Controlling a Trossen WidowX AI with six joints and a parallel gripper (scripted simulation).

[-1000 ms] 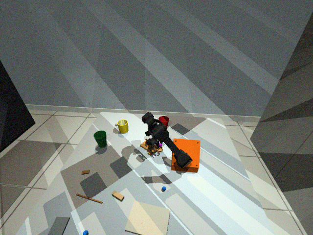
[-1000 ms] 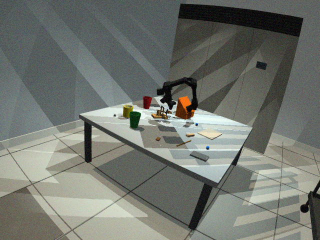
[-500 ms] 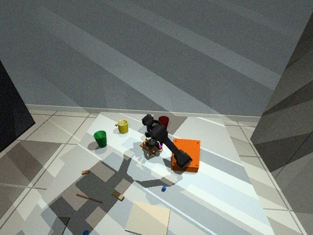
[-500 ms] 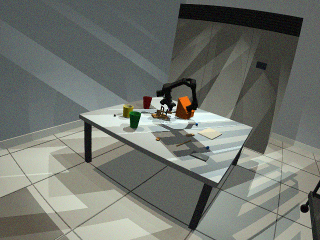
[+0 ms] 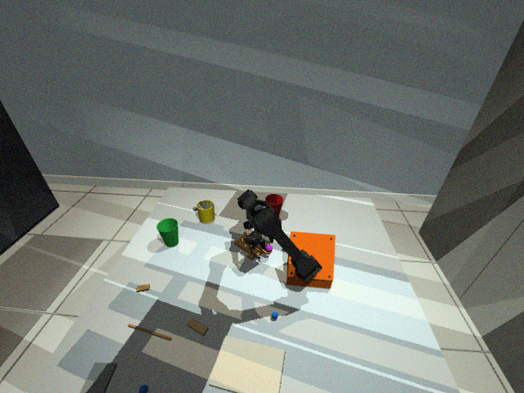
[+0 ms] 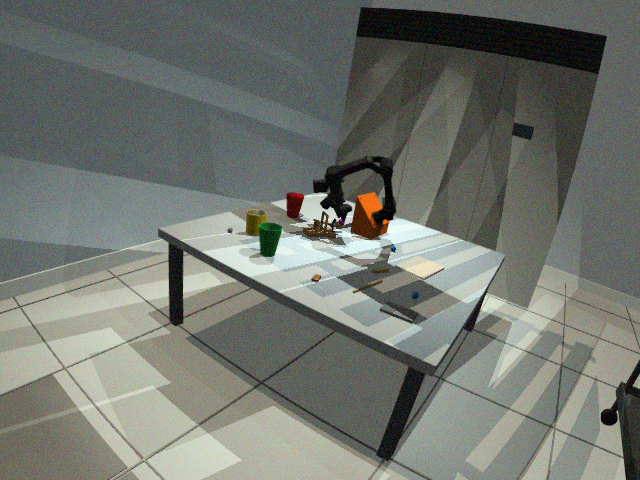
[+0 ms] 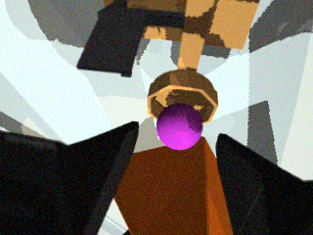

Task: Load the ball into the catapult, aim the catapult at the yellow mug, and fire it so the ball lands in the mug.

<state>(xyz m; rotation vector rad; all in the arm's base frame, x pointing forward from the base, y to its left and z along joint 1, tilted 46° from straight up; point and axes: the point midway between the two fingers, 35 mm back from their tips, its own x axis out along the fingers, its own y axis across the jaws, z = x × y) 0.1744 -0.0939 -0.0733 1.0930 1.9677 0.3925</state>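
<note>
My gripper tip is 10 mm above the purple ball. From my gripper tip the other things lie so: yellow mug 350 mm ahead, 240 mm to the right, 50 mm below; then wooden catapult 60 mm ahead, 20 mm to the right, 20 mm below; then red cup 10 mm behind, 300 mm to the right, 40 mm below.
</note>
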